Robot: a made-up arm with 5 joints. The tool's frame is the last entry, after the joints.
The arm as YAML. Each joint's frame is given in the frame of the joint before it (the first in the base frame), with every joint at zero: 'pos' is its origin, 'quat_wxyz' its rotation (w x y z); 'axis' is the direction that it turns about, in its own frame. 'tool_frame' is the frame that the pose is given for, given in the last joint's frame.
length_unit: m
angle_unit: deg
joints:
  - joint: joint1
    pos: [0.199, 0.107, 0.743]
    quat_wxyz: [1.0, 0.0, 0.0, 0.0]
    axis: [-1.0, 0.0, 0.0]
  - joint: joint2
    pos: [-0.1, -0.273, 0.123]
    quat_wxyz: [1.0, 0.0, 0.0, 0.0]
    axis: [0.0, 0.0, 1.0]
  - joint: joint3
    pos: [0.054, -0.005, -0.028]
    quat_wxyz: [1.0, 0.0, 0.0, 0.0]
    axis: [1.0, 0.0, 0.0]
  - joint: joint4
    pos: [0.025, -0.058, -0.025]
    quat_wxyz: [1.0, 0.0, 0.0, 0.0]
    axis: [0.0, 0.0, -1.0]
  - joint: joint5
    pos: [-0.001, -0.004, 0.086]
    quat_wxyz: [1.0, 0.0, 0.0, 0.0]
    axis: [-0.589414, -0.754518, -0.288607]
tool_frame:
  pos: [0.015, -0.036, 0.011]
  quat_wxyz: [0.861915, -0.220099, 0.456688, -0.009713]
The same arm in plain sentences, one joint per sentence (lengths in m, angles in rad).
The arm has five revolute joints in a row. What follows holds with every joint at zero, and every direction is one of the base frame's. The first joint sits 0.199 m along +x and 0.107 m along +y and 0.743 m along +z from the base frame's origin and turns about -x. The second joint sits 0.1 m along -x and 0.273 m along -y and 0.123 m along +z from the first joint and turns about +z. The third joint sits 0.054 m along +x and 0.005 m along -y and 0.028 m along -z from the second joint and turns about +x. The fourth joint sits 0.025 m along +x and 0.058 m along -y and 0.025 m along -z from the third joint and turns about -z. The fifth joint sits 0.001 m along -x and 0.004 m along -y and 0.086 m along +z from the fourth joint and turns about the direction (-0.589414, -0.754518, -0.288607). The tool frame, which is the frame that the pose is given for, sits 0.015 m along +x and 0.036 m along -y and 0.011 m along +z from the fifth joint; its axes are the base frame's turned by roll -0.6741, pitch 0.8994 and yaw -0.3577 rad (as in URDF: about the fixed x, then y, then z).
